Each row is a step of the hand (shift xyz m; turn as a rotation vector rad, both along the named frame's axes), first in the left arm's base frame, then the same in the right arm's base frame.
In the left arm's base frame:
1: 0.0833 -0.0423 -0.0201 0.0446 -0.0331 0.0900
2: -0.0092 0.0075 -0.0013 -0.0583 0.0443 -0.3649
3: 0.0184 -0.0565 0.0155 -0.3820 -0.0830 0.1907
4: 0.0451 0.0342 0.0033 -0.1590 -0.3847 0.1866
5: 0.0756 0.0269 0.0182 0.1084 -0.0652 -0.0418
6: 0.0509 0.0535 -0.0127 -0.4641 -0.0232 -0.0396
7: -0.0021 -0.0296 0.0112 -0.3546 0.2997 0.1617
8: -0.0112 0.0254 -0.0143 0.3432 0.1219 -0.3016
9: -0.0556 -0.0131 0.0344 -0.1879 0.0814 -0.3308
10: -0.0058 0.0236 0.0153 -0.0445 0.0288 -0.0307
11: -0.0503 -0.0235 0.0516 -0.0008 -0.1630 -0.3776
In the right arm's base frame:
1: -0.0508 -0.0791 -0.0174 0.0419 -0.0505 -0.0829
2: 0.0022 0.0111 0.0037 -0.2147 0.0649 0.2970
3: 0.0203 -0.0578 -0.0038 0.4057 0.1252 0.0943
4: -0.0409 0.0064 -0.0388 0.3763 -0.2480 0.0707
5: -0.0483 -0.0153 -0.0648 -0.0722 -0.1117 -0.0074
6: -0.0626 0.0199 -0.0360 0.2873 0.2167 0.2967
7: 0.0203 -0.0243 0.0022 0.2180 0.4401 -0.0228
8: -0.0119 0.0274 0.0089 -0.4672 -0.0729 -0.0005
9: 0.0637 0.0174 0.0090 -0.1226 0.1632 0.3312
10: 0.0043 0.0234 -0.0161 -0.0021 0.0472 0.0390
11: 0.0755 0.0059 -0.0038 -0.1787 -0.1428 0.3418

